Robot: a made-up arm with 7 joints.
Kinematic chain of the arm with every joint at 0, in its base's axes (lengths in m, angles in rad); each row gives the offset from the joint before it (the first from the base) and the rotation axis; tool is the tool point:
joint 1: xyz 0 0 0.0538 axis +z
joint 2: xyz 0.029 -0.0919 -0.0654 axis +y
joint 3: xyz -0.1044 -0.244 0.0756 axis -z
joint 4: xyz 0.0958 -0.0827 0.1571 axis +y
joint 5: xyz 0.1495 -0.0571 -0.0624 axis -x
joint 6: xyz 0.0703 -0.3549 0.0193 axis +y
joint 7: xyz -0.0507 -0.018 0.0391 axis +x
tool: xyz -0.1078 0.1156 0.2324
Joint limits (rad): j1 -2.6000..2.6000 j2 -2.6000..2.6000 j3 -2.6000..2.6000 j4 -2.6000..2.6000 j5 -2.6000..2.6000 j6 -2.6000..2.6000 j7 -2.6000..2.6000
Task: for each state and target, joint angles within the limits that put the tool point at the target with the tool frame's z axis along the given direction. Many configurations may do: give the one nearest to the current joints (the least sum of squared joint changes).
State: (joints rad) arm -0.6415 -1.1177 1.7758 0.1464 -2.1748 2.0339 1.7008
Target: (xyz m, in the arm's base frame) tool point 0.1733 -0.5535 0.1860 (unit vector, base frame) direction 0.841 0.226 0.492
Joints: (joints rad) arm -0.6141 -1.3970 1.1079 0.6372 -2.5272 2.2369 1.5670
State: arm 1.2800 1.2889 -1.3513 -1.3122 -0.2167 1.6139 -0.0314
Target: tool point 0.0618 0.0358 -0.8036 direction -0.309 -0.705 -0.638
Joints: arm 1.9215 2.1012 -0.9874 -0.6166 -0.2235 2.2717 0.5644
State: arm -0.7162 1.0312 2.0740 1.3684 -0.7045 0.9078 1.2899
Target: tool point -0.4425 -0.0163 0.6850 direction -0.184 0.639 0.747
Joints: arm -0.0515 1.0123 1.8309 1.7746 -0.4348 1.2958 1.6997
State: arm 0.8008 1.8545 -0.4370 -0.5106 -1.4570 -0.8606 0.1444
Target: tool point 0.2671 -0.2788 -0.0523 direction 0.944 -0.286 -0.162
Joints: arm 0.7504 2.2158 -0.8330 0.0069 -1.4905 -0.9937 -0.4676
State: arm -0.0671 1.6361 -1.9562 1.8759 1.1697 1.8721 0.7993
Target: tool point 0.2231 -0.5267 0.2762 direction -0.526 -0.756 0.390
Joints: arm 0.8312 1.8790 -1.8168 2.5371 1.9901 1.8719 0.8376
